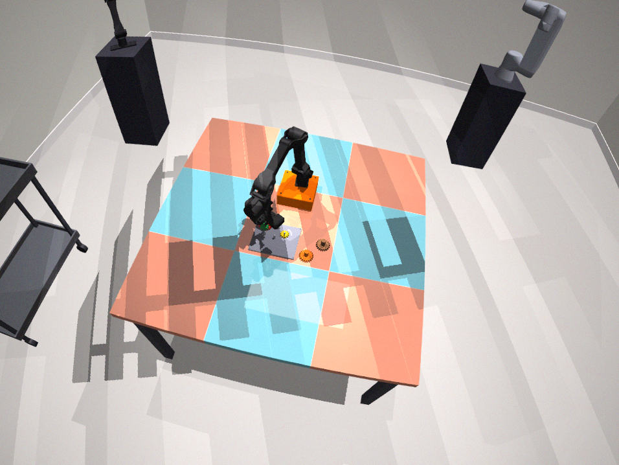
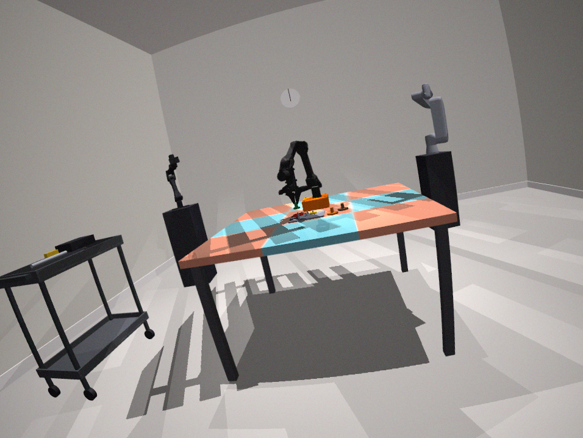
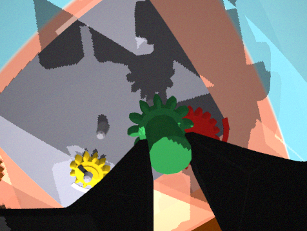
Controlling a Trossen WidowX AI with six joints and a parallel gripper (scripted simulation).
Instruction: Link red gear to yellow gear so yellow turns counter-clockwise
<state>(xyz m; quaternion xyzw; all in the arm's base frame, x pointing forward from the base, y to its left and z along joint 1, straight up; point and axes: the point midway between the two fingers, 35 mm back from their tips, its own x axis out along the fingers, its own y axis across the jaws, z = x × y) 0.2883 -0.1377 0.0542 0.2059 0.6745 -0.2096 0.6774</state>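
Now: the red gear 7 cm below my gripper tip and 5 cm behind it. Also, from my gripper tip: red arrow 8 cm below, 8 cm behind, 3 cm to the right; green gear 1 cm below; yellow gear 9 cm to the left, 7 cm below, 1 cm behind.
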